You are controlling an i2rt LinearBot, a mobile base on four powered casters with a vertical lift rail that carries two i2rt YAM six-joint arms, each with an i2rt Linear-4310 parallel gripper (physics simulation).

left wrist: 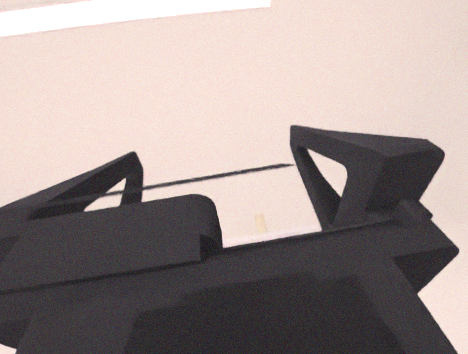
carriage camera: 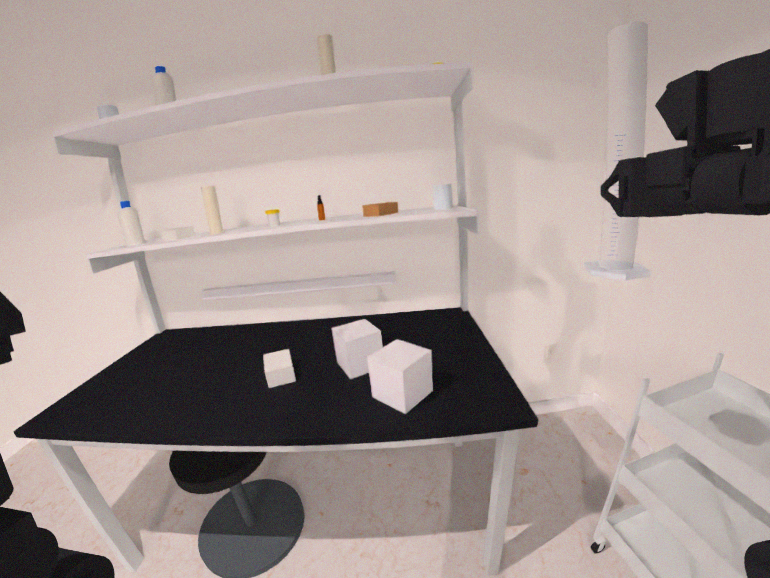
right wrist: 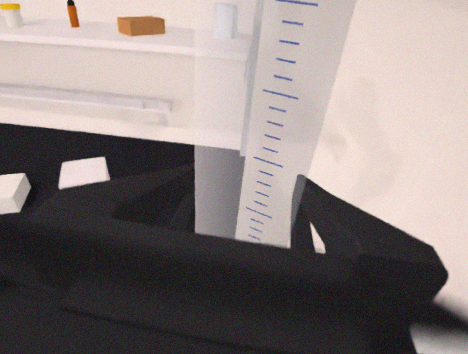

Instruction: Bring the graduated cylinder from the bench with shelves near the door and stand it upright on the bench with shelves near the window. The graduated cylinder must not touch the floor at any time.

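Places are measured from the left arm's base along level axes (x ahead, y left, z up), in centimetres.
Pixels of known places: left gripper, fingertip midpoint: (left wrist: 214, 147); right gripper, fingertip midpoint: (carriage camera: 616, 189) (right wrist: 250, 179).
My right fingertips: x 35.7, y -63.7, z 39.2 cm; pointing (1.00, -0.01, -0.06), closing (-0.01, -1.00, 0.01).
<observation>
Ahead of a thing's pixels: the offset from my right fingertips to its top centre. Level surfaces: height alone.
The tall translucent graduated cylinder {dx -1.4, dy +0.0, dz +20.5 cm} (carriage camera: 625, 93) (right wrist: 310, 65) is upright in the air at the right of the carriage view, its foot above the height of the bench top. My right gripper (carriage camera: 612, 188) (right wrist: 250, 179) is shut on its lower half, with a finger on each side. A bench with a black top {dz -52.5 cm} (carriage camera: 186, 398) (right wrist: 150, 150) and two white shelves stands ahead, left of the cylinder. Neither window nor door shows, so I cannot tell which bench it is. My left gripper (left wrist: 214, 147) is open and empty, its fingers wide apart, facing the wall.
Two white boxes {dx +45.6, dy +48.0, dz -39.5 cm} (carriage camera: 352, 348) {dx +28.8, dy +34.1, dz -39.5 cm} (carriage camera: 401, 376) and a smaller one {dx +41.0, dy +74.0, dz -46.7 cm} (carriage camera: 279, 368) sit on the bench top. Bottles and jars stand on the shelves (carriage camera: 267, 102) (carriage camera: 348, 222). A black stool {dx +37.1, dy +104.5, dz -80.4 cm} (carriage camera: 217, 469) is partly under the bench. A white cart (carriage camera: 630, 435) stands at the lower right.
</observation>
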